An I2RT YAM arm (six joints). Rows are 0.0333 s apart.
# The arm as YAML. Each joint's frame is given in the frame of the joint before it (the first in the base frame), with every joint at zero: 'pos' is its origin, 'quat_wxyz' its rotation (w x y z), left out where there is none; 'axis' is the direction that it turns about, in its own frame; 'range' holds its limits. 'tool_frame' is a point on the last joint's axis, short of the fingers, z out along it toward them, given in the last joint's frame.
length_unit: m
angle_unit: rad
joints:
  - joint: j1
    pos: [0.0, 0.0, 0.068]
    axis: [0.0, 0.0, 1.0]
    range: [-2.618, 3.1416]
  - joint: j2
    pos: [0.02, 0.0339, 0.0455]
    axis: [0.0, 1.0, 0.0]
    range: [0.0, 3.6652]
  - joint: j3
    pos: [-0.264, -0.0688, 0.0]
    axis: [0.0, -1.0, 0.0]
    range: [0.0, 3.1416]
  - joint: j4
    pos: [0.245, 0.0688, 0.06]
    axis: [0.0, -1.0, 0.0]
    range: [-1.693, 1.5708]
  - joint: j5
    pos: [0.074, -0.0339, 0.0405]
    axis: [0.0, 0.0, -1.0]
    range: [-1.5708, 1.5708]
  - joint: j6
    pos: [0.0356, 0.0, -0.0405]
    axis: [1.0, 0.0, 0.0]
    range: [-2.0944, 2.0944]
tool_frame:
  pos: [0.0, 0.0, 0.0]
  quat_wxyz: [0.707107, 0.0, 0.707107, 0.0]
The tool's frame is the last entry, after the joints.
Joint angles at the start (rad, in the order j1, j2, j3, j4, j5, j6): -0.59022, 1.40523, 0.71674, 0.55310, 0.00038, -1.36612
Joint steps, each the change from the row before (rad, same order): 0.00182, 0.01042, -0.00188, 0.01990, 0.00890, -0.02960; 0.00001, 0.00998, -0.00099, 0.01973, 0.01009, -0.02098; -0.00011, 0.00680, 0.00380, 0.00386, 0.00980, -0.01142; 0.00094, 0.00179, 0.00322, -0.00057, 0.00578, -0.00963; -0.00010, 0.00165, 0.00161, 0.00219, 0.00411, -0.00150; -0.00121, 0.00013, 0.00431, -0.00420, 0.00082, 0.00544; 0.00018, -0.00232, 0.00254, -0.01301, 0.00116, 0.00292; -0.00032, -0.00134, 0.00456, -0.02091, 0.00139, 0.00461; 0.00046, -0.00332, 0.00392, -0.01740, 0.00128, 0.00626; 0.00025, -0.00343, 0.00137, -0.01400, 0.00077, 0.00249
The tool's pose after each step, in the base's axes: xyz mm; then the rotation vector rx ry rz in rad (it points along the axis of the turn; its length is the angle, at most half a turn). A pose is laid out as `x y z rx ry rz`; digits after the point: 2 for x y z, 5 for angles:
260.90 -174.48 248.24 -0.75356 1.78445 -1.43147
261.92 -175.59 247.12 -0.76392 1.77920 -1.45846
262.91 -176.71 246.79 -0.76821 1.78282 -1.47374
263.49 -176.98 247.27 -0.77427 1.78361 -1.48419
263.76 -177.38 247.56 -0.77195 1.78394 -1.48967
263.96 -178.01 248.50 -0.76502 1.78598 -1.48752
263.83 -177.91 248.62 -0.76510 1.79477 -1.48091
263.82 -178.08 248.28 -0.76595 1.81080 -1.46910
263.69 -177.87 248.69 -0.76362 1.82184 -1.45891
263.28 -177.54 248.66 -0.76483 1.83126 -1.45152

